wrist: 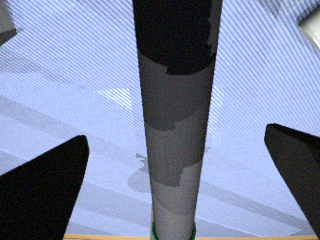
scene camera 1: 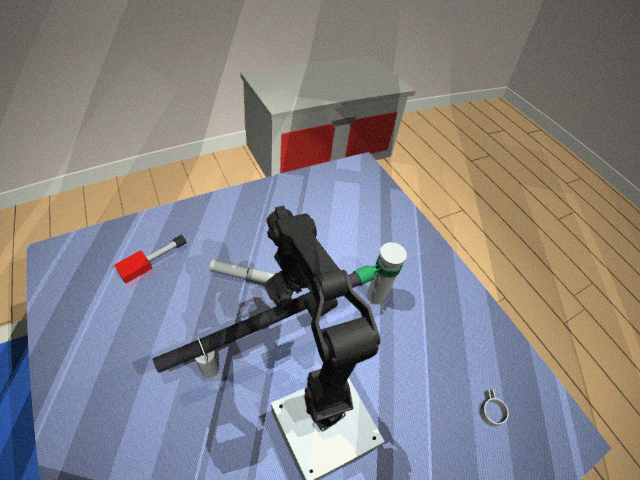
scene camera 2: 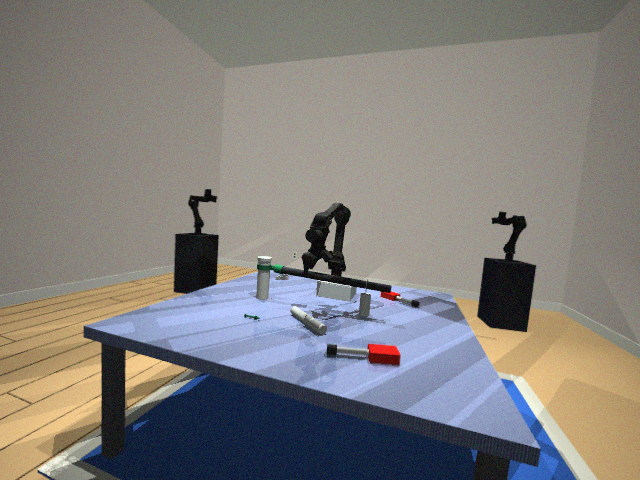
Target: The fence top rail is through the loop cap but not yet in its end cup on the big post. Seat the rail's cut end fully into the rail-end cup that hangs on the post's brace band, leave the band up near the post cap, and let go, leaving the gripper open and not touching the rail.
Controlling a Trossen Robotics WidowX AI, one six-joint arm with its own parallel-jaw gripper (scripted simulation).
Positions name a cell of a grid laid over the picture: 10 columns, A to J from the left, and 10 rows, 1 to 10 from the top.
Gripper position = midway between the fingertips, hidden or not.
Observation:
The gripper (scene camera 1: E7) is open, with nothing in its grasp. Further things: a top rail (scene camera 1: E7), a grey tube (scene camera 1: D6) and a red-headed tool (scene camera 1: C6).
The top rail also shows in the wrist view (wrist: F3) and in scene camera 2 (scene camera 2: G7). The gripper is seen too in the wrist view (wrist: F6).

